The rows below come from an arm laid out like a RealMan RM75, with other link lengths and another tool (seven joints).
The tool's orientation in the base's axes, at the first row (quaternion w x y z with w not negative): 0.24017, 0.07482, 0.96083, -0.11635
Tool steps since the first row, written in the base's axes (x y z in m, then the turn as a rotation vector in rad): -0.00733, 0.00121, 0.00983, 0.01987, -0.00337, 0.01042; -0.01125, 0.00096, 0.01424, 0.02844, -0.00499, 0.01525; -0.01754, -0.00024, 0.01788, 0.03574, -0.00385, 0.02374; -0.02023, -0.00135, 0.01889, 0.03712, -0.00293, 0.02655; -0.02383, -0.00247, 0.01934, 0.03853, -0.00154, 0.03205; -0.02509, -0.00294, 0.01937, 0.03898, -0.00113, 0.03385; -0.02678, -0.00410, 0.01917, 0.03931, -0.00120, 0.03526; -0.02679, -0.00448, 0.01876, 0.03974, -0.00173, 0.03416; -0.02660, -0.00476, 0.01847, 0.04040, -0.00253, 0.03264; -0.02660, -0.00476, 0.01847, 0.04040, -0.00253, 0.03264; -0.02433, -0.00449, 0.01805, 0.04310, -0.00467, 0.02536
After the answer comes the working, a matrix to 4 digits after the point.
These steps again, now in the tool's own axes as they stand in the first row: 0.00180, -0.00214, -0.01200, -0.02264, -0.00123, 0.00076; 0.00309, -0.00400, -0.01746, -0.03258, -0.00198, 0.00085; 0.00674, -0.00709, -0.02306, -0.04293, -0.00102, -0.00349; 0.00850, -0.00888, -0.02483, -0.04540, -0.00039, -0.00552; 0.01133, -0.01076, -0.02653, -0.04914, 0.00020, -0.00997; 0.01238, -0.01147, -0.02699, -0.05036, 0.00034, -0.01142; 0.01385, -0.01289, -0.02727, -0.05133, 0.00008, -0.01247; 0.01402, -0.01318, -0.02682, -0.05122, -0.00014, -0.01120; 0.01397, -0.01335, -0.02642, -0.05114, -0.00049, -0.00939; 0.01397, -0.01335, -0.02642, -0.05114, -0.00049, -0.00939; 0.01221, -0.01256, -0.02512, -0.05020, -0.00064, -0.00139
The tool's axes in the first row as the columns of a matrix, in the base's axes (rounded; the answer above uses it unrounded):
-0.8734, 0.1997, 0.4441
0.0879, 0.9617, -0.2595
-0.4789, -0.1876, -0.8576

